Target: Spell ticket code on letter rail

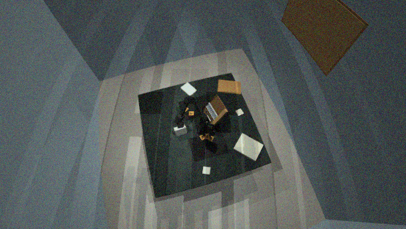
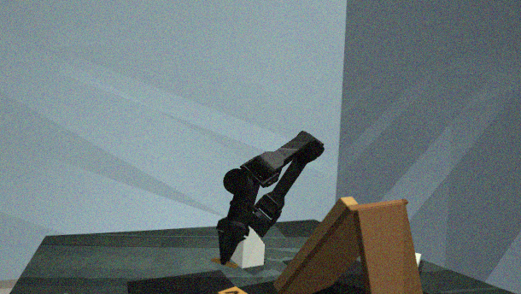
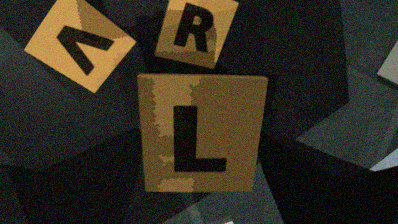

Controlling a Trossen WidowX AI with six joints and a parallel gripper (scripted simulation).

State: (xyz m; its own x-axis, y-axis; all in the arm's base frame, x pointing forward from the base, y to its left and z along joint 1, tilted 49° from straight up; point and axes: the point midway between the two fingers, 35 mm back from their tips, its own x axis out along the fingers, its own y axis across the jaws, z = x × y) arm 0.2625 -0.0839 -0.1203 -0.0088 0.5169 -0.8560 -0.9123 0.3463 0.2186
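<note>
Right now the yellow letter tile is 5 cm behind my gripper tip, 4 cm to the left of it and 10 cm below it. Also, from my gripper tip: flat orange panel 41 cm ahead, 66 cm to the left, 10 cm below; then orange letter tile right at my gripper tip; then white ticket 4 cm ahead, 22 cm to the left, 4 cm below.
</note>
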